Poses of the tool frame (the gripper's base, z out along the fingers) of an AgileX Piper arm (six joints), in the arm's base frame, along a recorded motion.
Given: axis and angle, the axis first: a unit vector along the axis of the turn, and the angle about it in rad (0 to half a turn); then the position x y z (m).
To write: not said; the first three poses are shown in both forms.
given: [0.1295 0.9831 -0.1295 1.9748 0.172 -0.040 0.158]
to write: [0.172 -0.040 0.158 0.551 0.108 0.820 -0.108]
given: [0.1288 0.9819 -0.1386 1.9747 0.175 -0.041 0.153]
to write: [0.175 -0.041 0.153 0.551 0.107 0.819 -0.116]
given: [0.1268 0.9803 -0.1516 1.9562 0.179 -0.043 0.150]
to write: [0.179 -0.043 0.150 0.559 0.105 0.813 -0.126]
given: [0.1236 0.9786 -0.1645 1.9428 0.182 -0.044 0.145]
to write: [0.182 -0.044 0.145 0.564 0.102 0.808 -0.136]
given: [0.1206 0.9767 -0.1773 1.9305 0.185 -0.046 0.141]
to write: [0.185 -0.046 0.141 0.569 0.099 0.803 -0.146]
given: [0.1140 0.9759 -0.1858 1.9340 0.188 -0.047 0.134]
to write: [0.188 -0.047 0.134 0.568 0.094 0.803 -0.153]
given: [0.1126 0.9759 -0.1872 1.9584 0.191 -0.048 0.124]
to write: [0.191 -0.048 0.124 0.558 0.093 0.810 -0.155]
